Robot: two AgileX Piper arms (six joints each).
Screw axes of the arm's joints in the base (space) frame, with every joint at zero. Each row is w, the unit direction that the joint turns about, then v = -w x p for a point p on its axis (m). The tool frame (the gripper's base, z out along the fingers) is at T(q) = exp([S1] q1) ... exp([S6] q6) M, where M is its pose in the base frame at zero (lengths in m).
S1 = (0, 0, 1, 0, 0, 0)
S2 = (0, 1, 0, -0.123, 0, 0)
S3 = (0, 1, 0, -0.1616, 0, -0.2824)
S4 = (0.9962, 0, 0.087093, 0, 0.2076, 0)
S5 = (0, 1, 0, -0.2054, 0, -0.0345)
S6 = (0.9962, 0, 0.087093, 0, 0.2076, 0)
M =
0.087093 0 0.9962 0.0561
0 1 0 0
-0.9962 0 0.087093 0.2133
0 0 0 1
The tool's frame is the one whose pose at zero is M.
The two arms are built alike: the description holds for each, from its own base.
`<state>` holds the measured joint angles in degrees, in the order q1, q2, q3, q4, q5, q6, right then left.
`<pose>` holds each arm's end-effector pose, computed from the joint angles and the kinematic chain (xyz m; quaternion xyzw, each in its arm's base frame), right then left.
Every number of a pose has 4 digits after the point. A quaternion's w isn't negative.
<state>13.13 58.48 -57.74 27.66 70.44 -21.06 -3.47 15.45 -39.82 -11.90 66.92 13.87</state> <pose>0.1562 0.0773 0.3511 -0.2489 0.9175 0.2225 0.2163 0.0160 -0.0182 0.3237 0.1401 0.8812 -0.0632 0.4471</pose>
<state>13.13 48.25 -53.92 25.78 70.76 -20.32 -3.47 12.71 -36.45 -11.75 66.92 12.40</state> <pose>0.1151 0.0652 0.3570 -0.2551 0.9067 0.2062 0.2650 0.0119 -0.0178 0.3080 0.1285 0.8855 -0.0681 0.4413</pose>
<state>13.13 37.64 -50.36 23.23 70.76 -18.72 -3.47 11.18 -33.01 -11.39 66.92 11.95</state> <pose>0.0748 0.0522 0.3573 -0.2523 0.8941 0.1859 0.3199 0.0121 -0.0173 0.2913 0.1242 0.8936 -0.0679 0.4260</pose>
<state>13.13 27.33 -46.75 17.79 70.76 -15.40 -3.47 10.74 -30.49 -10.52 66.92 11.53</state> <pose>0.0400 0.0363 0.3486 -0.2328 0.8871 0.1472 0.3703 0.0141 -0.0162 0.2787 0.1201 0.9023 -0.0631 0.4091</pose>
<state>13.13 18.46 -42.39 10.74 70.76 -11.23 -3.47 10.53 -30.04 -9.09 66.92 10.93</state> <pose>0.0160 0.0202 0.3303 -0.1995 0.8868 0.1000 0.4047 0.0143 -0.0141 0.2762 0.1153 0.9048 -0.0529 0.4065</pose>
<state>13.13 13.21 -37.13 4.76 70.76 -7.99 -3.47 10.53 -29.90 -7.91 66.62 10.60</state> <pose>0.0084 0.0093 0.3052 -0.1706 0.8961 0.0596 0.4054 0.0150 -0.0124 0.2757 0.1123 0.9053 -0.0437 0.4073</pose>
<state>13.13 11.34 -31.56 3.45 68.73 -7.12 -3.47 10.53 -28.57 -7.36 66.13 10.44</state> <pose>0.0125 0.0082 0.2807 -0.1625 0.9039 0.0507 0.3923 0.0170 -0.0117 0.2695 0.1104 0.9088 -0.0399 0.4003</pose>
